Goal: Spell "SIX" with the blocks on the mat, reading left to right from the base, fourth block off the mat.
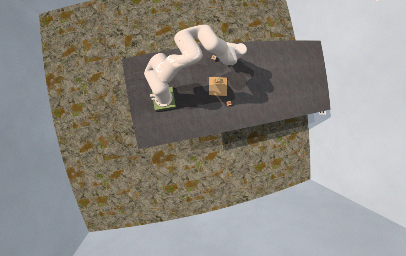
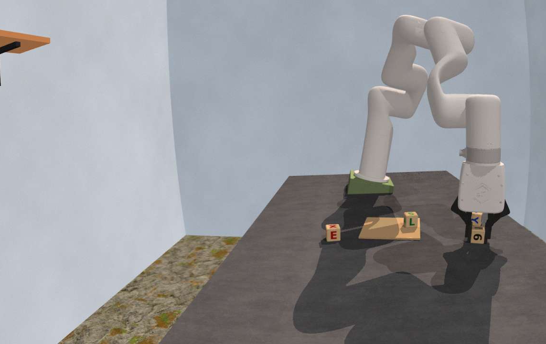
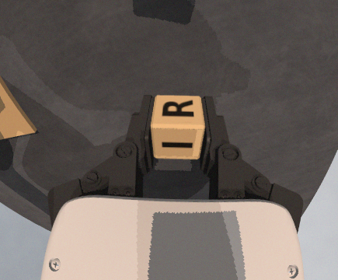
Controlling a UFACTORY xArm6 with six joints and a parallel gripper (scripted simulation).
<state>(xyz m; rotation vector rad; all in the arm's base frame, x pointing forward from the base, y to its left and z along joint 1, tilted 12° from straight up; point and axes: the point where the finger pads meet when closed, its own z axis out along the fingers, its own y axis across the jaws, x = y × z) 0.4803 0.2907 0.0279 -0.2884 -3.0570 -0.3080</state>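
Now: the I block 1 cm below my hand. Also, from my hand: tan mat: 20 cm to the right, 8 cm behind, 2 cm below; S block: 15 cm to the right, 9 cm behind; blue-lettered block: 11 cm behind, 2 cm to the left, 1 cm below.
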